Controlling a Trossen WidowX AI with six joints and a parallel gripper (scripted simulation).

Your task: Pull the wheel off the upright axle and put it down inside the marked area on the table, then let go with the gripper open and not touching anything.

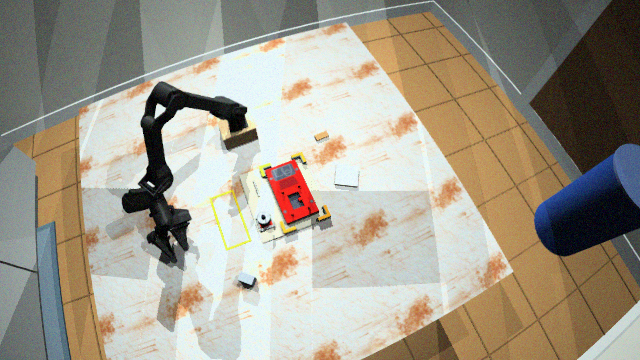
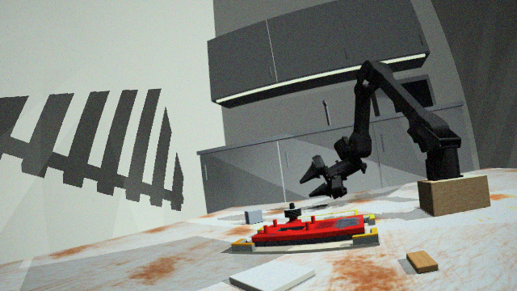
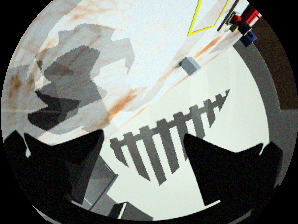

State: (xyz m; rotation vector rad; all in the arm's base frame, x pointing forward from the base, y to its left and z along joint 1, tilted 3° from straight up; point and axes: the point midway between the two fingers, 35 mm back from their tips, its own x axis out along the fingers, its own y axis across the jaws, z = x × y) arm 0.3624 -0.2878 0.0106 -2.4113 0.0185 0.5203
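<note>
Right now the wheel is 270 mm to the left of my gripper tip, 40 mm behind it and 30 mm below it. From my gripper tip the other things lie so: upright axle 270 mm to the left, 40 mm below, 40 mm behind; then white tile 580 mm to the left, 100 mm behind, 70 mm below; then grey block 170 mm to the left, 120 mm ahead, 50 mm below.
</note>
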